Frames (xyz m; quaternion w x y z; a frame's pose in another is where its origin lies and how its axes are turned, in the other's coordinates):
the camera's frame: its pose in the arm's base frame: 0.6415 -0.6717 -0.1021 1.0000 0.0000 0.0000 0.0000
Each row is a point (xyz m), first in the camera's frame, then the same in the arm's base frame.
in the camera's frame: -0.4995 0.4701 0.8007
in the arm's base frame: 0.1420 -0.2016 0.6986
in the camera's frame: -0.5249 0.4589 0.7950
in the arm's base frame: 0.1166 -0.2128 0.6929
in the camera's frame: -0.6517 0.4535 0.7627
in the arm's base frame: -0.0102 -0.2182 0.6606
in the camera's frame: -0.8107 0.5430 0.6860
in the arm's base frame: -0.1692 -0.1287 0.5839
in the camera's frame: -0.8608 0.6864 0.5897
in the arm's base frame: -0.2193 0.0147 0.4876
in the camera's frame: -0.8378 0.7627 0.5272
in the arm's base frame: -0.1963 0.0910 0.4251
